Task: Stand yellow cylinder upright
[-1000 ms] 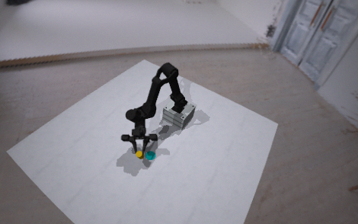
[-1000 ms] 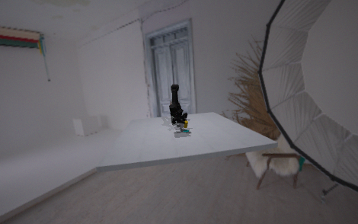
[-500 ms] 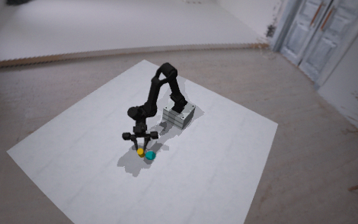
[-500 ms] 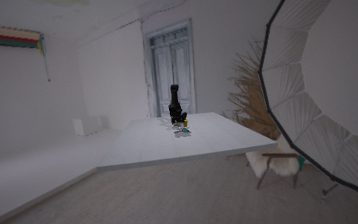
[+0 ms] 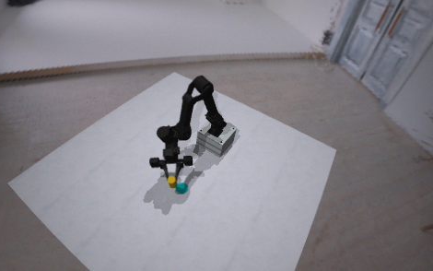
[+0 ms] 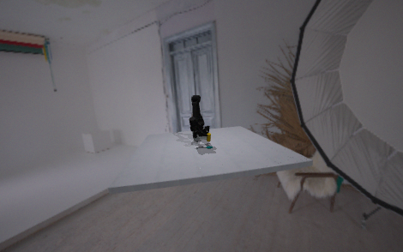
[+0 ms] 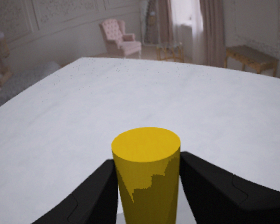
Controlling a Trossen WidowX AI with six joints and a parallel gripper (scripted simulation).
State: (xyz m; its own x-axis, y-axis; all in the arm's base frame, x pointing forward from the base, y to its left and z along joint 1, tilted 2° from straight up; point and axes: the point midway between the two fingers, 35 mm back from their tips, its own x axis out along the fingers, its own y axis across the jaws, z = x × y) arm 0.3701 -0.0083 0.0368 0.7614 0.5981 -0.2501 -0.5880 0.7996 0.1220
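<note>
My gripper tip is 13 cm above the cyan circle, 6 cm past it and 1 cm to the right of it. From my gripper tip the other things lie so: yellow tall cylinder: 2 cm below.
</note>
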